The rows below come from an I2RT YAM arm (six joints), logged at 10 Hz.
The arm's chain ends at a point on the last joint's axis. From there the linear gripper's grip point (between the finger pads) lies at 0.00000 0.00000 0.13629 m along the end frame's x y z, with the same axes.
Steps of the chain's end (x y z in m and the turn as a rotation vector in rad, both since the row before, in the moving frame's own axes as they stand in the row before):
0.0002 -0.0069 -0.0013 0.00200 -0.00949 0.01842
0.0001 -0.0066 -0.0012 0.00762 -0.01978 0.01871
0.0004 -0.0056 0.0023 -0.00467 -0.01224 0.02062
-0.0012 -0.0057 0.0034 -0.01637 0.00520 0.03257
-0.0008 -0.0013 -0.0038 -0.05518 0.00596 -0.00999
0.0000 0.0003 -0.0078 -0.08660 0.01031 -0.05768
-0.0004 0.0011 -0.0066 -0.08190 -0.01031 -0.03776
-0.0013 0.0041 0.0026 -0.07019 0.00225 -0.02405
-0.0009 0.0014 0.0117 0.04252 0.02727 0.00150
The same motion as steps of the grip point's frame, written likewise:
-0.0011 -0.0072 -0.0013 0.00200 -0.00949 0.01842
-0.0026 -0.0077 -0.0012 0.00762 -0.01978 0.01871
-0.0013 -0.0050 0.0023 -0.00467 -0.01224 0.02062
-0.0005 -0.0035 0.0034 -0.01637 0.00520 0.03257
0.0000 0.0062 -0.0040 -0.05518 0.00596 -0.00999
0.0017 0.0120 -0.0083 -0.08660 0.01031 -0.05768
-0.0016 0.0123 -0.0071 -0.08190 -0.01031 -0.03776
-0.0009 0.0137 0.0023 -0.07019 0.00225 -0.02405
0.0028 -0.0044 0.0115 0.04252 0.02727 0.00150

